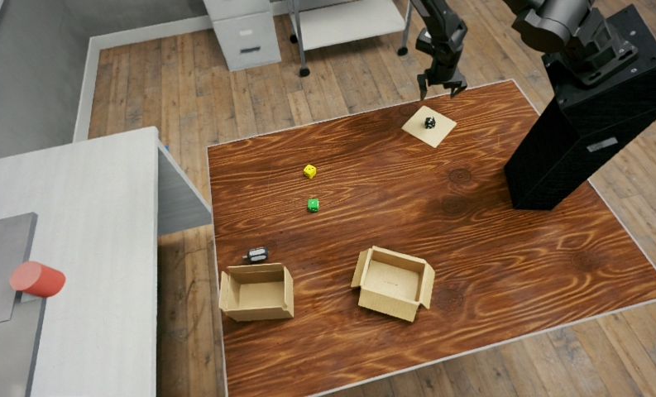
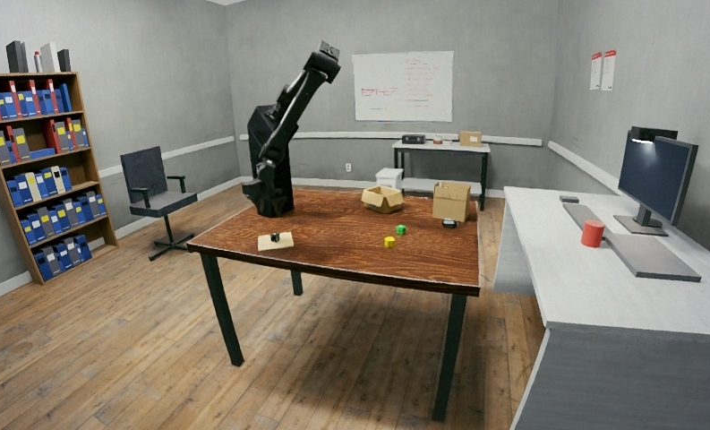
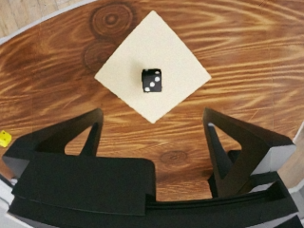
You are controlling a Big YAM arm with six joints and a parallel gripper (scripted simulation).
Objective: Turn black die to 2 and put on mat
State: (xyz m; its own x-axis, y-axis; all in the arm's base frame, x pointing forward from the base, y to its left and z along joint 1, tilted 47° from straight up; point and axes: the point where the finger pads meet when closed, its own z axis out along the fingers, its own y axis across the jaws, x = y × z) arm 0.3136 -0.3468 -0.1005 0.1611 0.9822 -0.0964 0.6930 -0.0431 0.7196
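Right now the black die is 110 mm below my hand and 10 mm to the left of it. Round my hand: yellow die (460 mm ahead, 110 mm below, 70 mm to the left); mat (130 mm below, 10 mm to the left); green die (490 mm ahead, 190 mm to the left, 110 mm below).
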